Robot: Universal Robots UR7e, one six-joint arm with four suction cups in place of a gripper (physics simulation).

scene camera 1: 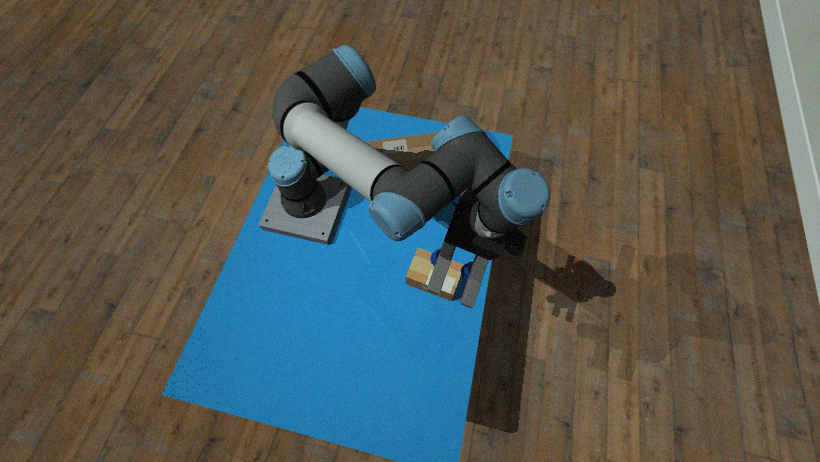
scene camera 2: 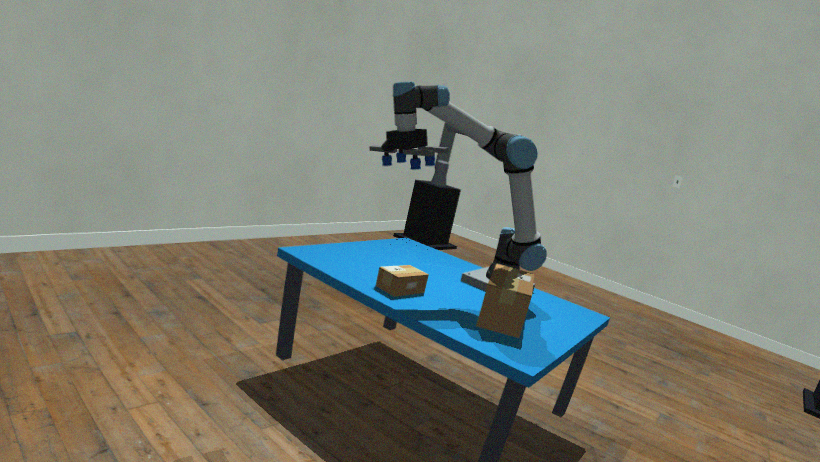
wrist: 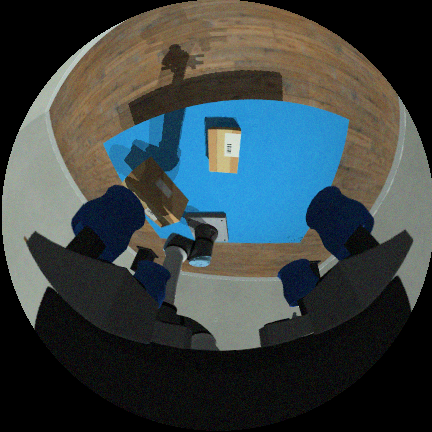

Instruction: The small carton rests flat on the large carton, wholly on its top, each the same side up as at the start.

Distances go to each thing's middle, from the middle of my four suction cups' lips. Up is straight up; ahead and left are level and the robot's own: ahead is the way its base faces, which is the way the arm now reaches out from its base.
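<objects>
The small carton [scene camera 1: 420,271] is now 430 mm below my suction cup, 60 mm behind it and 40 mm to the left of it. There is the large carton [scene camera 2: 508,294] as well, and it is 370 mm to the left of my suction cup, 250 mm behind my suction cup and 390 mm below my suction cup.
</objects>
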